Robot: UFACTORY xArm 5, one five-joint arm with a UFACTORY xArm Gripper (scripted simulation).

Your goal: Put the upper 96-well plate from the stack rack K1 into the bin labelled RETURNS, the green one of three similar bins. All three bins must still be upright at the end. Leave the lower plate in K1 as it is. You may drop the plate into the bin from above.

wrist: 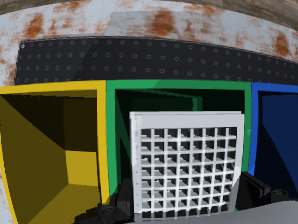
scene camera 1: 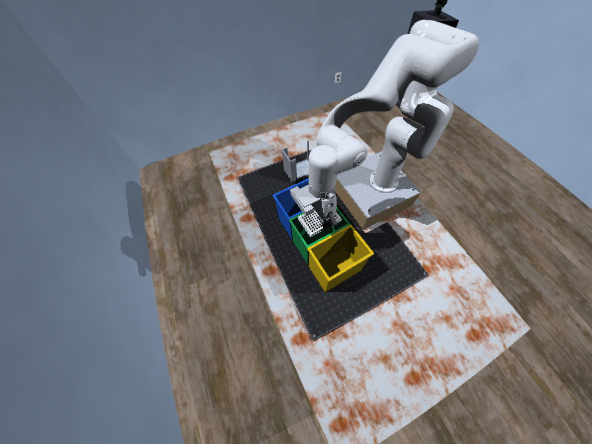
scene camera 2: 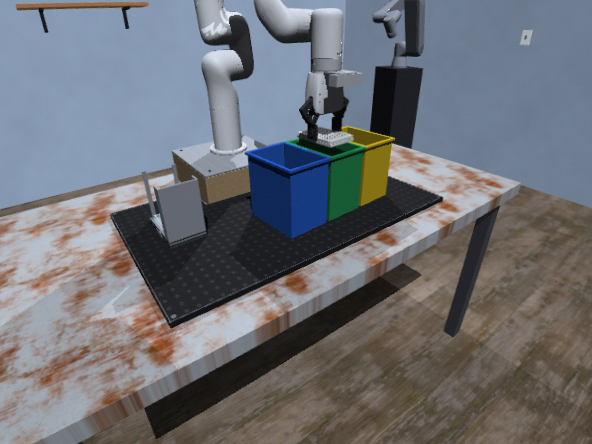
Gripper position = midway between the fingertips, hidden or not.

Note:
In view: my gripper (scene camera 2: 324,135), a green returns bin (scene camera 2: 344,170), a blue bin (scene camera 2: 294,201) and a yellow bin (scene camera 2: 376,158).
The green returns bin shows as well in the wrist view (wrist: 122,96) and in scene camera 1 (scene camera 1: 301,239). The blue bin shows as well in scene camera 1 (scene camera 1: 287,208). The yellow bin is seen too in the wrist view (wrist: 59,164).

